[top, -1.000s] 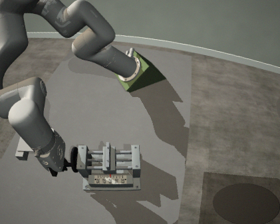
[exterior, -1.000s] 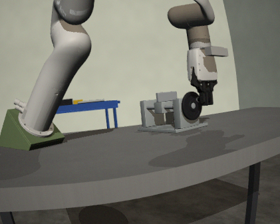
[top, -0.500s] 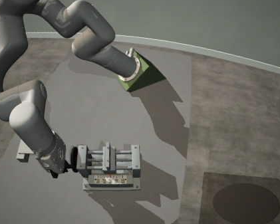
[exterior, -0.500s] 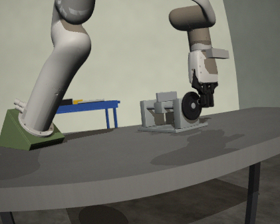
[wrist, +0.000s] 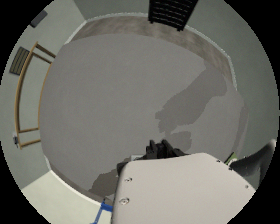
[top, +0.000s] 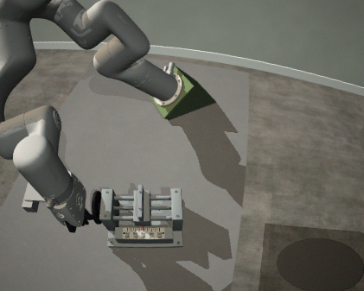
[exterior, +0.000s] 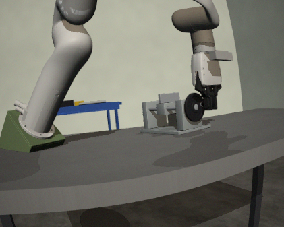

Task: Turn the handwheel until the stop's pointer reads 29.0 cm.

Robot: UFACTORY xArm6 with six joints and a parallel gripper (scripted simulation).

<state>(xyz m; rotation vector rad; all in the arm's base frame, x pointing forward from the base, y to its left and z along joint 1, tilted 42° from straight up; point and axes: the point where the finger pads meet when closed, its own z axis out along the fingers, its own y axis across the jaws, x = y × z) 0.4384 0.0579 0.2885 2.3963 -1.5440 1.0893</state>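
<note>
My gripper is now 2 cm to the right of the black handwheel and 1 cm past it. Round my hand: movable stop 15 cm to the left, 6 cm behind, 1 cm above.
</note>
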